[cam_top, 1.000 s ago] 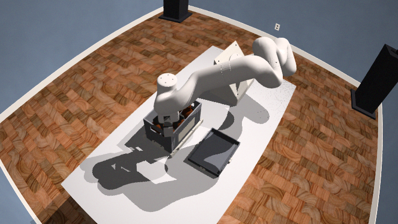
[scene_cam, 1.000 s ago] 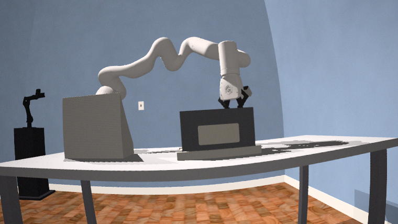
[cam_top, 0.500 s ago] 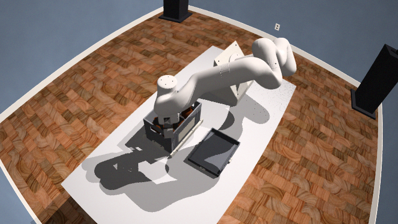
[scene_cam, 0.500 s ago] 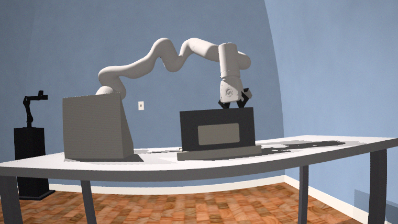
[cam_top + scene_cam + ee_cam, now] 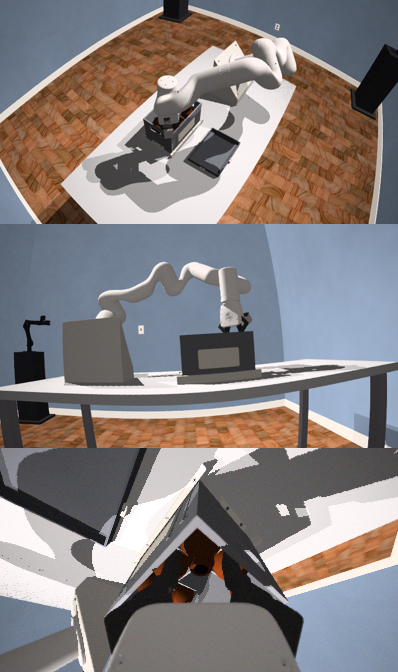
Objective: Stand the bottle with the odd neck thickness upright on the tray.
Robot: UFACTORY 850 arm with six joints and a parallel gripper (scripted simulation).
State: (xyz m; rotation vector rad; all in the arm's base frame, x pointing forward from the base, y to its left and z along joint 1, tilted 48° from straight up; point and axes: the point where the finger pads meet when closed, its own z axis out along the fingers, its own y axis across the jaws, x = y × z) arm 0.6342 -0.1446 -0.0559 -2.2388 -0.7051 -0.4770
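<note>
The bottle is 70 mm below my hand. Round my hand: dark grey crate 90 mm behind, 30 mm to the right, 70 mm below; dark tray 70 mm behind, 240 mm to the left, 150 mm below.
</note>
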